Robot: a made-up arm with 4 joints. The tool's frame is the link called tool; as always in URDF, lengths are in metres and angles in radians. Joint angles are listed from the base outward. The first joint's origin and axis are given. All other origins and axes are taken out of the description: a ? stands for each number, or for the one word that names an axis. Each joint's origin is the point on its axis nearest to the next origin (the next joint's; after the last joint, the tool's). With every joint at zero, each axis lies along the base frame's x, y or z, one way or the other. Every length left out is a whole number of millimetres.
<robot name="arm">
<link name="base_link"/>
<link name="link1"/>
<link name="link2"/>
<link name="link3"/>
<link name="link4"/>
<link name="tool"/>
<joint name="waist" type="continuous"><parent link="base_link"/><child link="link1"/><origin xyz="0 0 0.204"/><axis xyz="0 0 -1"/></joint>
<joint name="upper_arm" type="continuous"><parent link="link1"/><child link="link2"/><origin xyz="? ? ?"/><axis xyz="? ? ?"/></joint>
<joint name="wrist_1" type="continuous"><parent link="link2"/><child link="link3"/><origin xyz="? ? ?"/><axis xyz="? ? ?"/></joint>
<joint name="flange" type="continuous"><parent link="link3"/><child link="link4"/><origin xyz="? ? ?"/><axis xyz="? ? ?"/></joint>
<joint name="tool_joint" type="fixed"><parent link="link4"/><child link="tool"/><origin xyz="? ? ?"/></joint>
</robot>
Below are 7 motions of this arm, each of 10 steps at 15 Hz.
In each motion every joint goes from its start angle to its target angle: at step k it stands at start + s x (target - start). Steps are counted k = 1, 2, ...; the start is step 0. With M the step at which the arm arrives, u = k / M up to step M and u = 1 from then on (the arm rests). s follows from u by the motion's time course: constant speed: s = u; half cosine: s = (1 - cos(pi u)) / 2; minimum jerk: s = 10 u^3 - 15 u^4 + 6 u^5.
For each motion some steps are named. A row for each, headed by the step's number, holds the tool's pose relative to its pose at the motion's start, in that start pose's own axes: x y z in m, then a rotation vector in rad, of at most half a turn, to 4 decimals.
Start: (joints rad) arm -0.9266 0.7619 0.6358 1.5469
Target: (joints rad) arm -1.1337 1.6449 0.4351 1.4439
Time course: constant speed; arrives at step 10
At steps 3, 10:
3: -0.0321 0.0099 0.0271 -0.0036 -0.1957 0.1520
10: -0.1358 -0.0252 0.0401 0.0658 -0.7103 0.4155

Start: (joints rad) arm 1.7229 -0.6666 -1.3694 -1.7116
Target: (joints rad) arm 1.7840 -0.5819 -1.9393 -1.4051
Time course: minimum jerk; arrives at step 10
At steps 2, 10:
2: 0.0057 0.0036 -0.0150 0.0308 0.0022 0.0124
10: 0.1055 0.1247 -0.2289 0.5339 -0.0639 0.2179

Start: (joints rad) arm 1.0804 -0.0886 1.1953 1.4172
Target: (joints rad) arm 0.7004 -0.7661 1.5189 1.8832
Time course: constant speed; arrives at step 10
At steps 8, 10:
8: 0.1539 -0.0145 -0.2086 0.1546 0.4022 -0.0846
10: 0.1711 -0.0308 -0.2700 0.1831 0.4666 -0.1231

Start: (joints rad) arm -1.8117 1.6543 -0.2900 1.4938
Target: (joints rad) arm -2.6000 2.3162 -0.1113 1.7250
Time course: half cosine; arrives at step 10
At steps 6, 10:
6: -0.1098 0.0008 -0.2313 0.6108 -0.3773 -0.1034
10: -0.1723 0.0541 -0.3412 0.8773 -0.5873 -0.2379

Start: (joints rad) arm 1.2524 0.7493 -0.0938 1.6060
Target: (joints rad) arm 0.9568 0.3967 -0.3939 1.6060
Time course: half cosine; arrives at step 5
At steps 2, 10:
2: 0.0680 0.0056 -0.0236 -0.0347 0.1103 0.0957
10: 0.2030 0.0542 -0.0745 -0.1245 0.2838 0.3267

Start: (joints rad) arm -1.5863 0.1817 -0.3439 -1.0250
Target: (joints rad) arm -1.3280 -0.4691 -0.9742 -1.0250
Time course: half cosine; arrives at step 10
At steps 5, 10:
5: 0.0030 0.0607 -0.0928 0.0877 -0.4613 0.0427
10: 0.0720 0.1195 -0.1557 0.1311 -0.8757 0.1933

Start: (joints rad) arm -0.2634 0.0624 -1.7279 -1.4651
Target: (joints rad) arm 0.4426 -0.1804 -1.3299 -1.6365
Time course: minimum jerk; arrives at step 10
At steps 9, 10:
9: 0.0951 -0.0440 0.0748 -0.4310 -0.7045 0.0439
10: 0.0953 -0.0441 0.0754 -0.4346 -0.7113 0.0431

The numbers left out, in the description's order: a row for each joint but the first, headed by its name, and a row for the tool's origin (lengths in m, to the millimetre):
upper_arm: xyz 0.155 0.111 0, axis 1 0 0
wrist_1: xyz 0 0.127 0.326, axis 0 1 0
flange: xyz -0.087 0 -0.073, axis 0 0 1
tool: xyz 0.031 -0.353 0

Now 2 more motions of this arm.
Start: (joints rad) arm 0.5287 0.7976 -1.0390 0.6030
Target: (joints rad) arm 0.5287 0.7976 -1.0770 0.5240
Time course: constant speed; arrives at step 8
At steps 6, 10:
6: -0.0193 -0.0024 0.0035 -0.0155 -0.0239 -0.0592
10: -0.0257 -0.0029 0.0045 -0.0203 -0.0321 -0.0790

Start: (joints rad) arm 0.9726 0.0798 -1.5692 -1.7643
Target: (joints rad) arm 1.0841 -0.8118 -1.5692 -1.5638
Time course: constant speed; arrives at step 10
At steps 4, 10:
4: 0.0938 -0.0237 -0.0092 0.0026 -0.0455 0.4367
10: 0.2215 0.0141 -0.0090 -0.0314 -0.1143 1.0907

